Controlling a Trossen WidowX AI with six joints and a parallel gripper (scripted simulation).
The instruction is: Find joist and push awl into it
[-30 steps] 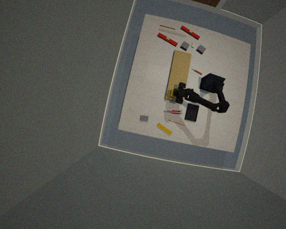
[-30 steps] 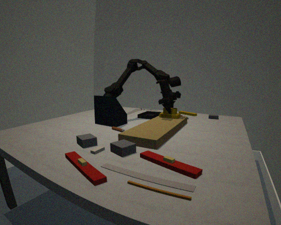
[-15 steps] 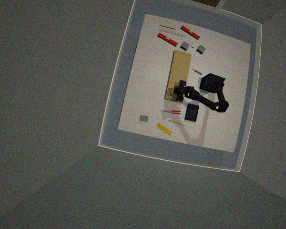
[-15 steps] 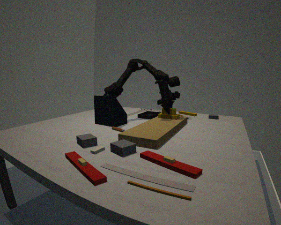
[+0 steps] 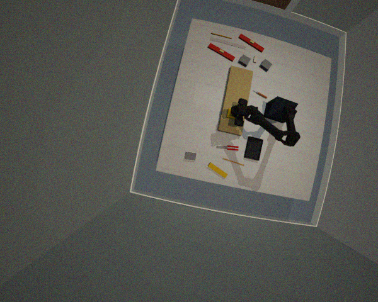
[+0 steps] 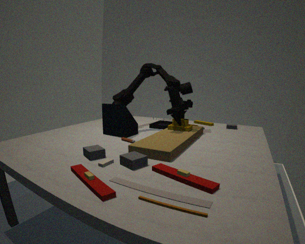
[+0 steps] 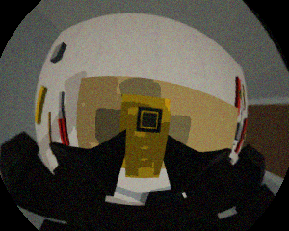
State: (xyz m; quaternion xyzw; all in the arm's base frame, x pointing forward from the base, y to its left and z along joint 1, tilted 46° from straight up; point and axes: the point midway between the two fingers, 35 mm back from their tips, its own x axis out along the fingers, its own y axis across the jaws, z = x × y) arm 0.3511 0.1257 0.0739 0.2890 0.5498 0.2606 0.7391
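The black tray is 220 mm behind my gripper tip, 200 mm to the left of it and 50 mm below it. Also, from my gripper tip: awl (240 mm to the right, 160 mm behind, 60 mm below); then yellow stud finder (20 mm above, 10 mm ahead); then yellow bar (430 mm to the left, 60 mm below).
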